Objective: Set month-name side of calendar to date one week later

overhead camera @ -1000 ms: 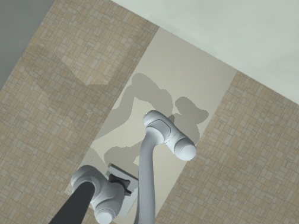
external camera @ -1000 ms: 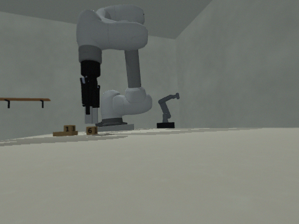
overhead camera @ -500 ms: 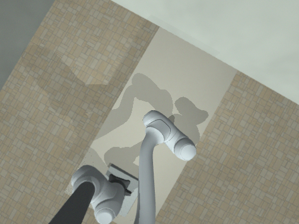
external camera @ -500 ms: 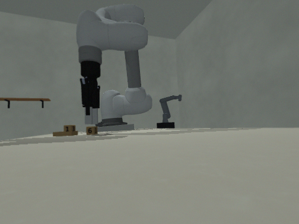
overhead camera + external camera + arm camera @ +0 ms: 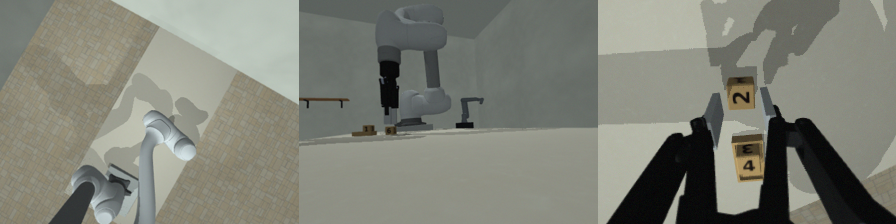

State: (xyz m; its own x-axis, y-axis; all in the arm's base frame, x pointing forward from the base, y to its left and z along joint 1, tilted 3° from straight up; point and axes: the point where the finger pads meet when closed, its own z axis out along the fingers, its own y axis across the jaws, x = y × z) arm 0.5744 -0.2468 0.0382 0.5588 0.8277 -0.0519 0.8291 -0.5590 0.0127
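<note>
The wooden cube lies 60 mm below my hand. The rest, counted from my hand: tray 90 mm to the right, 70 mm behind, 60 mm below.
</note>
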